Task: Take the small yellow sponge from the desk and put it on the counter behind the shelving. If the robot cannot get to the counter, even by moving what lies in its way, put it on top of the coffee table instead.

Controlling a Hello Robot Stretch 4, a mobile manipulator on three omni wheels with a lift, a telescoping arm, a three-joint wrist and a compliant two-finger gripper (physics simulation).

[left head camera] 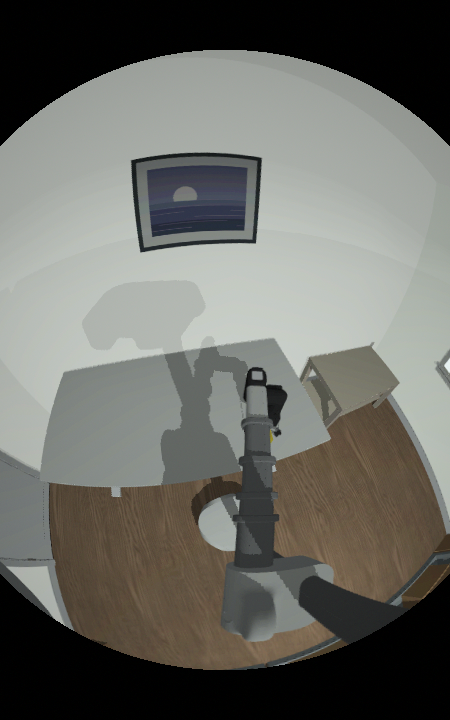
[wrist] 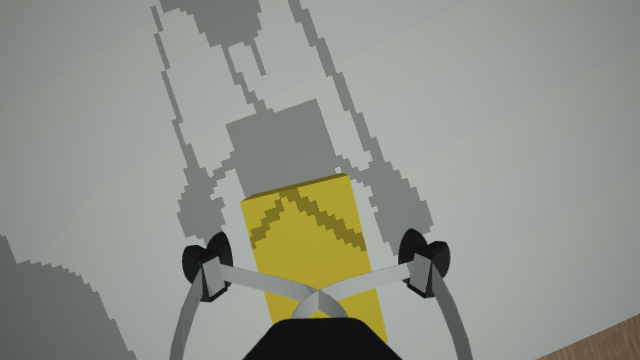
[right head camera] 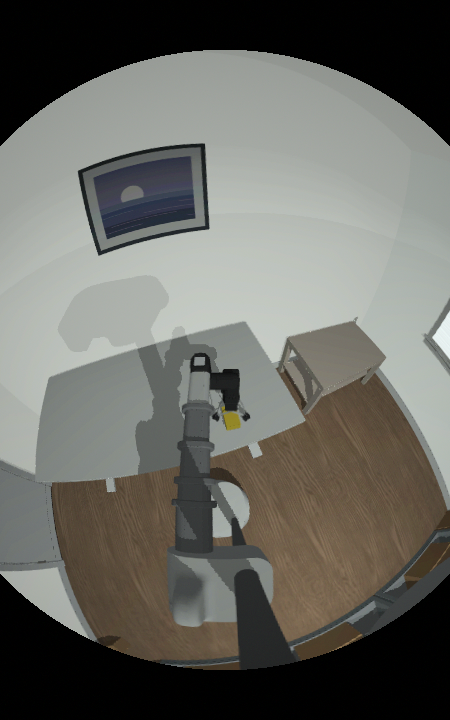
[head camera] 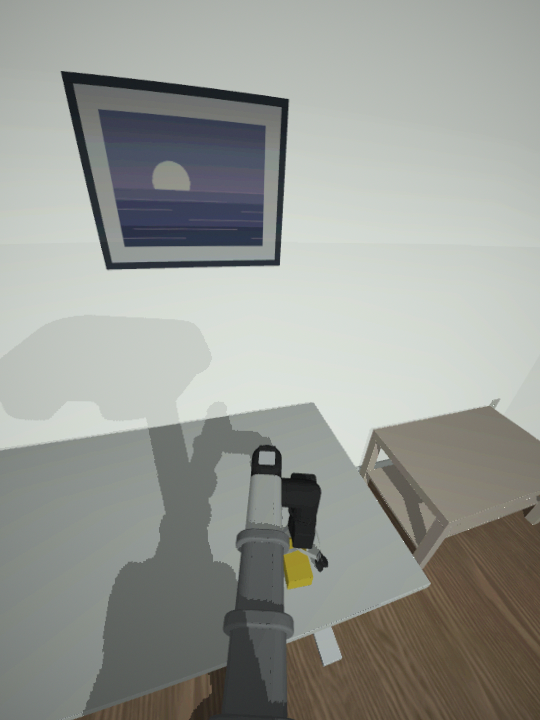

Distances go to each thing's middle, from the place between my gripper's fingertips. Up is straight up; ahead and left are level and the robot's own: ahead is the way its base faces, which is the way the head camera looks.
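There is a small yellow sponge (head camera: pixel 297 569), and my hand is 20 mm below it. As for the framed picture (head camera: pixel 178 176), counting from my hand I find it 340 mm to the left, 570 mm ahead and 860 mm above.
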